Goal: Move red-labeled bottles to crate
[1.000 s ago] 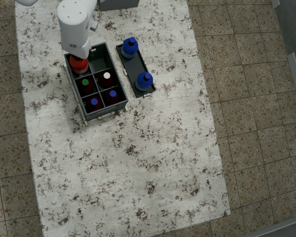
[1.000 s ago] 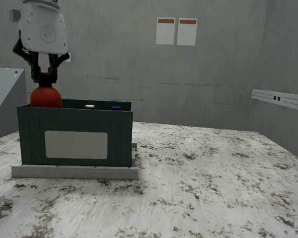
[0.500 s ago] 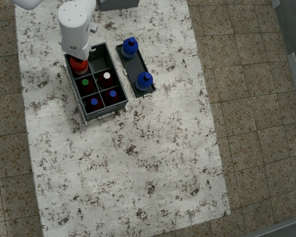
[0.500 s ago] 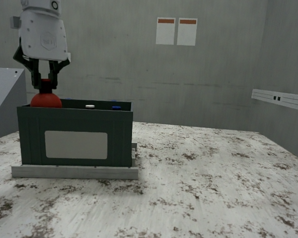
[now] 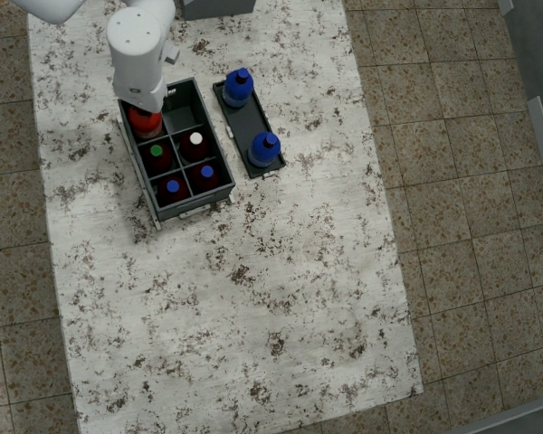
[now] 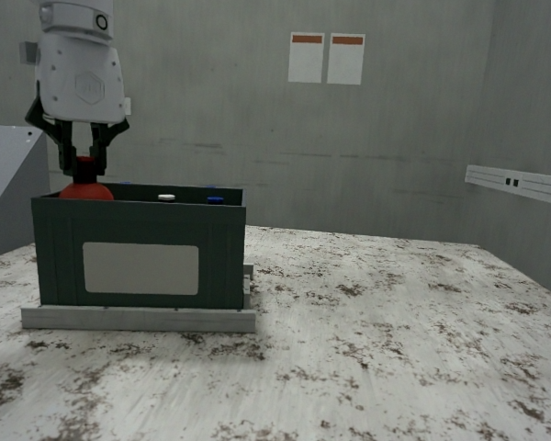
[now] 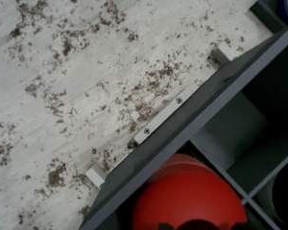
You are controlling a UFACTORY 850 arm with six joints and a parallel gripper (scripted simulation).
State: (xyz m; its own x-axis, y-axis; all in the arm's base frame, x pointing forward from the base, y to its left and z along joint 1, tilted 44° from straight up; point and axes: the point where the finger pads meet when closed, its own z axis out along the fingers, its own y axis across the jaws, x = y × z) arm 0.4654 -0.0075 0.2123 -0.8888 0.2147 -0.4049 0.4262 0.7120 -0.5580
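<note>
The red-labeled bottle lies 70 mm below my hand. Also, from my hand: tray (20 mm behind, 270 mm to the left, 210 mm below); then blue bottle (110 mm behind, 230 mm to the left, 140 mm below); then dark crate (70 mm ahead, 70 mm to the left, 140 mm below).
</note>
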